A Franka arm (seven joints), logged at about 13 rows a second.
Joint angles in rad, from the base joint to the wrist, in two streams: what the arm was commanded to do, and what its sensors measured. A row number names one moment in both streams.
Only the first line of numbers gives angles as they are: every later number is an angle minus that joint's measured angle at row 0.
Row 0, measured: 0.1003, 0.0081, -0.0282, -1.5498, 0.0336, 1.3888, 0.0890
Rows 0 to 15, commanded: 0.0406, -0.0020, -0.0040, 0.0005, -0.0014, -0.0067, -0.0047; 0.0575, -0.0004, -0.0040, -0.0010, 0.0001, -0.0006, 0.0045; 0.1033, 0.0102, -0.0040, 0.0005, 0.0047, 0.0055, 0.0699; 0.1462, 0.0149, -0.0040, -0.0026, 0.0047, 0.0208, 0.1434; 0.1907, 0.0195, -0.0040, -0.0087, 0.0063, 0.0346, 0.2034; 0.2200, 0.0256, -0.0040, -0.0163, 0.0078, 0.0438, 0.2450; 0.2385, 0.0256, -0.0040, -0.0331, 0.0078, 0.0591, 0.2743; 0.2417, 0.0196, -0.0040, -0.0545, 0.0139, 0.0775, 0.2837; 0.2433, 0.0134, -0.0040, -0.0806, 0.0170, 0.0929, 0.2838; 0.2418, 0.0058, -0.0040, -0.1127, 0.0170, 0.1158, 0.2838; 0.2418, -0.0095, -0.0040, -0.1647, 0.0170, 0.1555, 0.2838; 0.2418, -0.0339, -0.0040, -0.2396, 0.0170, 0.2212, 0.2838; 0.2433, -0.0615, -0.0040, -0.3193, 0.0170, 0.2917, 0.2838; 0.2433, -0.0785, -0.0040, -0.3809, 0.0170, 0.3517, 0.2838; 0.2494, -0.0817, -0.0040, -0.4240, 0.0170, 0.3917, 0.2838; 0.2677, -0.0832, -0.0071, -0.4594, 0.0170, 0.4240, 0.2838
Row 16, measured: 0.2446, -0.0212, -0.0031, -0.3412, 0.0046, 0.3473, 0.2651
